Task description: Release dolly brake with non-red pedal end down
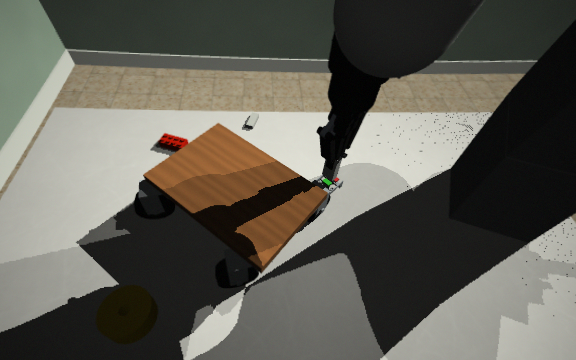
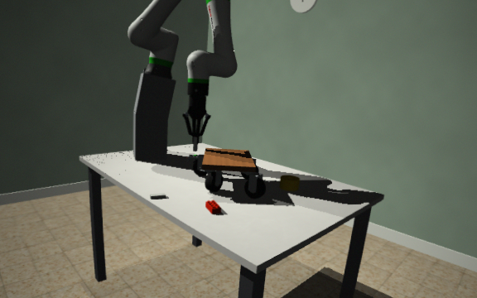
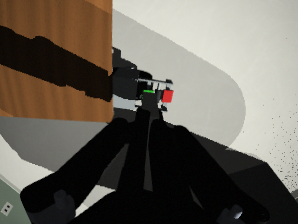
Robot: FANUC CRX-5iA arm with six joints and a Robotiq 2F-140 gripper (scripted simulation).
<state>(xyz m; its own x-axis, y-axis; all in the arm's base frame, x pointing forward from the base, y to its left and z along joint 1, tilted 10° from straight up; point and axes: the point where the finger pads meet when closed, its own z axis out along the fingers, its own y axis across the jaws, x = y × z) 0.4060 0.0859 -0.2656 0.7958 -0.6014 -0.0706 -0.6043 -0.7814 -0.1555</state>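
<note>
Now: hand 70 mm above the brake pedal, 10 mm to the left of it and 10 mm past it. Also, from my hand: yellow disc 330 mm ahead, 290 mm to the left, 120 mm below; then red brick 390 mm ahead, 130 mm to the right, 130 mm below; then white block 260 mm to the right, 210 mm ahead, 140 mm below.
</note>
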